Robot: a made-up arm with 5 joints.
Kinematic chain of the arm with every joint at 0, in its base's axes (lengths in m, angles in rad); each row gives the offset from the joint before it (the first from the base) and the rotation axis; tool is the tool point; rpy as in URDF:
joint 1: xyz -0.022 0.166 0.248 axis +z
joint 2: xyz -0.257 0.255 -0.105 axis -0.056 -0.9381 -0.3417
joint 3: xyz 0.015 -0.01 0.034 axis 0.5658 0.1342 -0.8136
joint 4: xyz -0.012 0 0.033 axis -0.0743 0.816 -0.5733
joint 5: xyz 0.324 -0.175 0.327 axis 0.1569 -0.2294 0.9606
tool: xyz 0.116 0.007 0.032 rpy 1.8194 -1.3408 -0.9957
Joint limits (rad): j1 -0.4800..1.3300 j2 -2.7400..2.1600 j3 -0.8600..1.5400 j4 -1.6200..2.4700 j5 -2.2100..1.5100
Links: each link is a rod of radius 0.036 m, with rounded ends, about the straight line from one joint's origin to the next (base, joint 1, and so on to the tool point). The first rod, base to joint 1, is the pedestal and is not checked.
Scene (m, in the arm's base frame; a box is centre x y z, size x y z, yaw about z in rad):
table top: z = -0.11
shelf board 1: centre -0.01 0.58 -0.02 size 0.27 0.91 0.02 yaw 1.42
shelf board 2: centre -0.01 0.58 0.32 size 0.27 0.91 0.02 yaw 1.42
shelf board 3: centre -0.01 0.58 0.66 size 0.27 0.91 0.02 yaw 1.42
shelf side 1: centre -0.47 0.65 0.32 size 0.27 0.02 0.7 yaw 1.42
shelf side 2: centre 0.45 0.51 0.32 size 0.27 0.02 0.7 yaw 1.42
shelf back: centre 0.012 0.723 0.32 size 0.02 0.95 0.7 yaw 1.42
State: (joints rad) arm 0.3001 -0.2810 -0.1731 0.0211 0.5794
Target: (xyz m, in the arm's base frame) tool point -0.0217 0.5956 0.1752
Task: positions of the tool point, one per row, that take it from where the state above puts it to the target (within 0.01 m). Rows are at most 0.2 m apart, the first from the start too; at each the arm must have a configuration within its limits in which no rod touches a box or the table.
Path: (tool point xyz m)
1: 0.1293 0.4180 0.4327
2: 0.1230 0.3311 0.3879
3: 0.1378 0.2458 0.3340
4: 0.1709 0.1681 0.2708
5: 0.1486 0.2618 0.2473
6: 0.1312 0.3501 0.2062
7: 0.1169 0.4307 0.1532
8: 0.1037 0.5034 0.0948
9: -0.0217 0.5956 0.1752

